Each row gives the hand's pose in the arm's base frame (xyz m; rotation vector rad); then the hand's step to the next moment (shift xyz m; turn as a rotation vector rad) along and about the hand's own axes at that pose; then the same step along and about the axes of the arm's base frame.
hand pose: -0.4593 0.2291 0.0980 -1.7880 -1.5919 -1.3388
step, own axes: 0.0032 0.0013 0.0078 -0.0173 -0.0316 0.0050
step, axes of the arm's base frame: 0.0039 0.0076 -0.0006 -0.0252 0.0034 -0.0260
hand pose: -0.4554 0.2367 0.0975 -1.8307 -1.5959 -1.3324
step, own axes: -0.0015 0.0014 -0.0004 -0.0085 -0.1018 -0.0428
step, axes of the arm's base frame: 0.0012 -0.0016 -0.0006 -0.1092 -0.0084 -0.0163
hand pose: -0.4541 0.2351 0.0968 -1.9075 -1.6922 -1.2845
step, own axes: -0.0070 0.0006 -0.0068 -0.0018 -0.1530 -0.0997
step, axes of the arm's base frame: -0.0017 -0.0095 -0.0013 -0.1800 -0.0306 0.0037
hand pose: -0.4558 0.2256 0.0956 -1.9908 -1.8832 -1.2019
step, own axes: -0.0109 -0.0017 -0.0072 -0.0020 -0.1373 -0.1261
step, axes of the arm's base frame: -0.0035 -0.0124 -0.0027 -0.1775 -0.0498 0.0275
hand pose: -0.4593 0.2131 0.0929 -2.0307 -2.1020 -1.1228
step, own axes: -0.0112 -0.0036 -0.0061 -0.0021 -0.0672 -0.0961
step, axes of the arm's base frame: -0.0042 -0.0123 -0.0025 -0.1025 -0.0421 0.0385
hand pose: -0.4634 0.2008 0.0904 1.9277 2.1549 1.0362
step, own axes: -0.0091 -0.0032 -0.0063 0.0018 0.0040 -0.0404
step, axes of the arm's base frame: -0.0038 -0.0109 -0.0002 -0.0160 -0.0158 0.0339
